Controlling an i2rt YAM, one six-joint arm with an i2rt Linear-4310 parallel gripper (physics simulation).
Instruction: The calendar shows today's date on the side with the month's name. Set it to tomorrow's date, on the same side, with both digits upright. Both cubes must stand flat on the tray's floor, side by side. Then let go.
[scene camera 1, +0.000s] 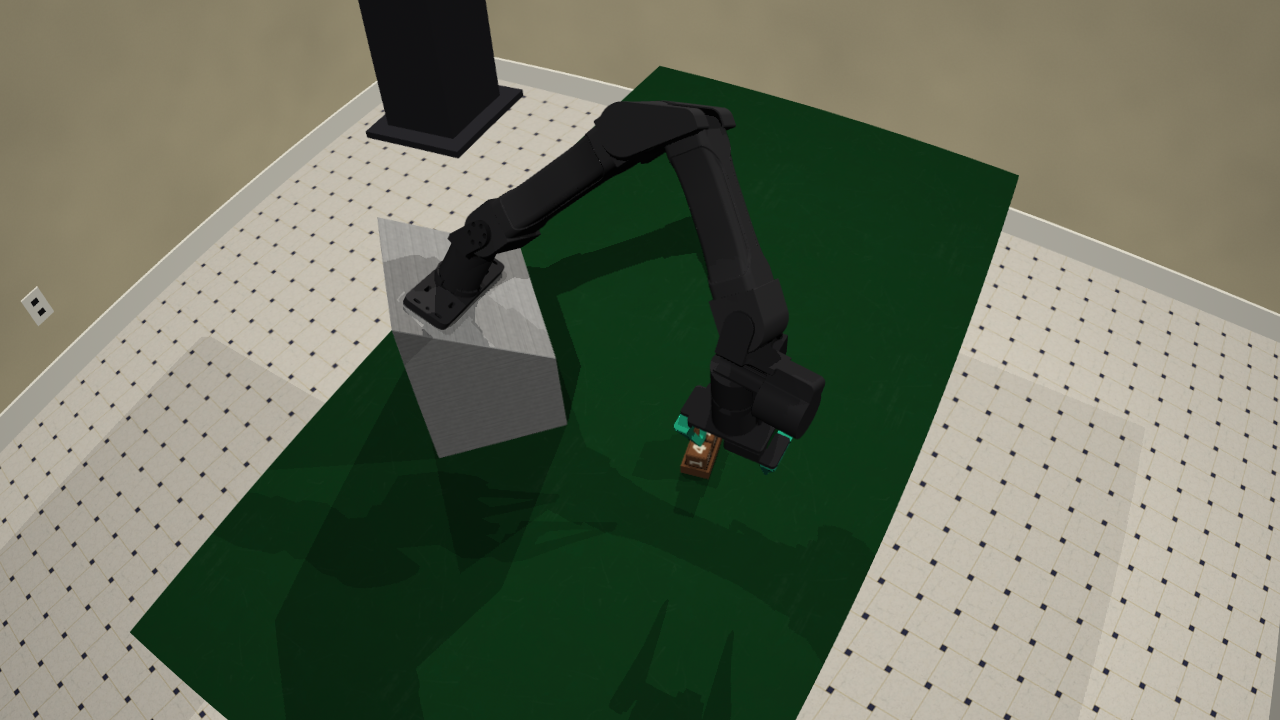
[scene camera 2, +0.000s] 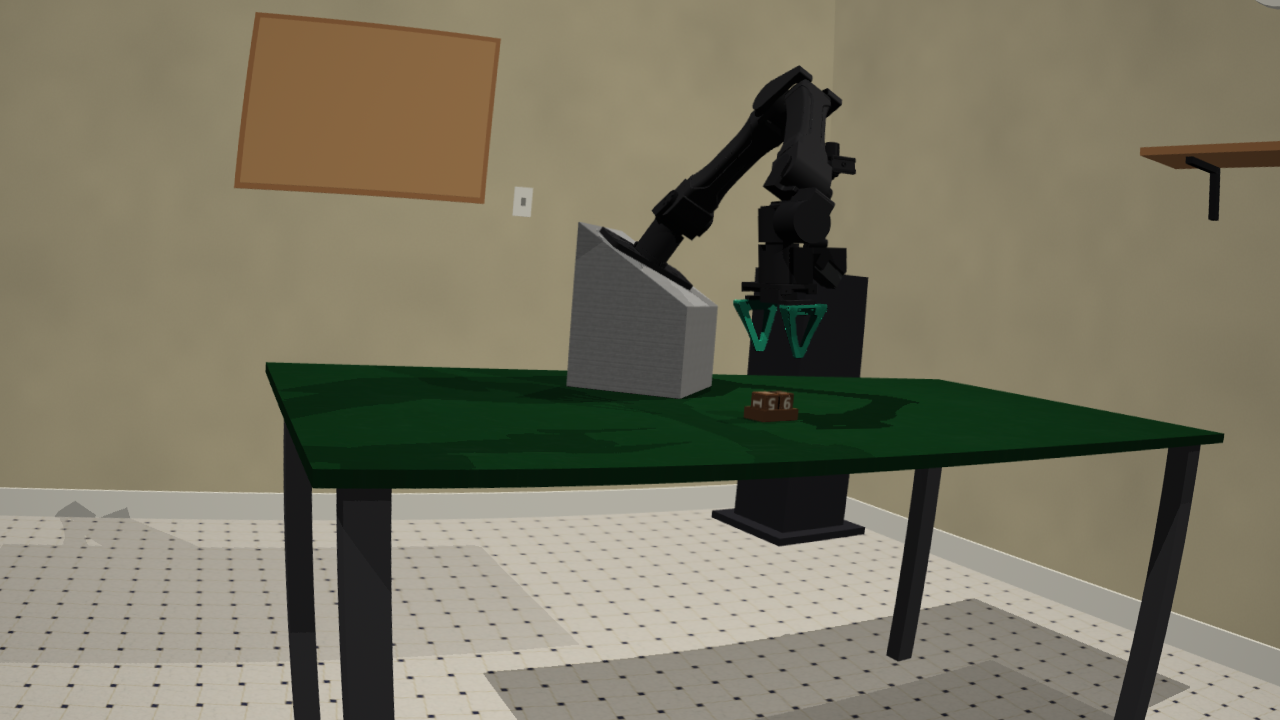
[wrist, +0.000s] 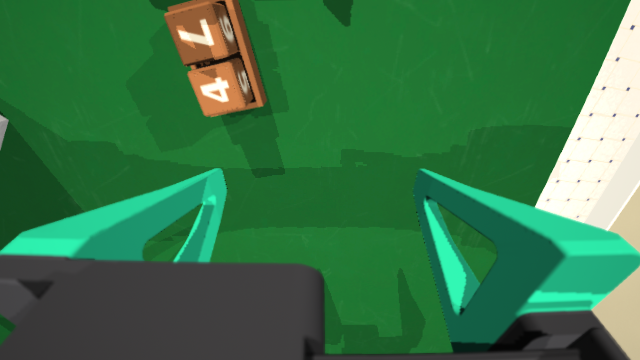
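Where they show: gripper, fingertip midpoint: (scene camera 1: 734, 456) (scene camera 2: 778, 354) (wrist: 319, 179); arm's base, link origin: (scene camera 1: 455, 285) (scene camera 2: 645, 261).
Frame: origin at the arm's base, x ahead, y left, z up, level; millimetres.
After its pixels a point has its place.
A small brown tray (scene camera 1: 696, 472) @(x 372, y -14, z -214 mm) (scene camera 2: 770, 417) @(x 388, y 3, z -218 mm) (wrist: 254, 62) @(x 386, y 18, z -220 mm) stands on the green table, with two cubes side by side in it. One cube (scene camera 1: 698, 449) @(x 367, y 5, z -185 mm) (scene camera 2: 770, 403) @(x 382, y 6, z -199 mm) (wrist: 215, 91) @(x 366, y 6, z -185 mm) has a 4 on top, a 5 on its long-side face and a sideways 1 on its end face. The other cube (scene camera 2: 786, 402) @(x 378, y 39, z -198 mm) (wrist: 197, 35) @(x 364, y 39, z -185 mm) has what looks like a 7 on top and a 6 or 9 on the long-side face; my finger mostly covers it in scene camera 1. No month name is readable. My gripper (scene camera 1: 733, 454) @(x 431, y -27, z -122 mm) (scene camera 2: 779, 353) @(x 431, y -27, z -122 mm) (wrist: 319, 179) @(x 431, y -27, z -122 mm) is open and empty, well above the table; the tray is ahead and left of it in the wrist view.
The grey slanted block (scene camera 1: 483, 394) @(x 79, y -83, z -107 mm) (scene camera 2: 626, 340) @(x 86, y -76, z -137 mm) that carries the arm stands on the green table (scene camera 1: 626, 626) @(x 385, y -267, z -225 mm) (scene camera 2: 537, 438) @(x 470, y -402, z -225 mm). A black pedestal (scene camera 1: 429, 71) (scene camera 2: 805, 501) stands on the floor beyond the table. The table's edge shows at the right in the wrist view.
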